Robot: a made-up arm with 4 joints. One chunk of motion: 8 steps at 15 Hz.
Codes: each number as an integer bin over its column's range. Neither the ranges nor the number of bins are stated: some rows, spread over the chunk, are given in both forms.
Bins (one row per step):
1: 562 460 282 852 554 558
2: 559 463 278 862 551 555
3: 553 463 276 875 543 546
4: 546 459 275 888 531 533
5: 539 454 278 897 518 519
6: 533 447 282 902 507 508
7: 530 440 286 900 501 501
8: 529 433 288 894 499 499
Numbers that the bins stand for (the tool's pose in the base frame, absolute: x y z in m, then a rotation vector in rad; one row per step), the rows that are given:
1: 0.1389 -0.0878 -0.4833 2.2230 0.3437 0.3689
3: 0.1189 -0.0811 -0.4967 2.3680 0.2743 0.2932
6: 0.0744 -0.1167 -0.4833 2.5383 0.0473 0.0536
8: 0.0656 -0.1478 -0.4700 2.4878 -0.0032 -0.0032
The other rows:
2: 0.1322 -0.0811 -0.4922 2.2860 0.3248 0.3500
4: 0.1033 -0.0900 -0.4989 2.4500 0.1986 0.2113
5: 0.0878 -0.1011 -0.4922 2.5068 0.1167 0.1230
7: 0.0678 -0.1322 -0.4744 2.5257 0.0095 0.0095

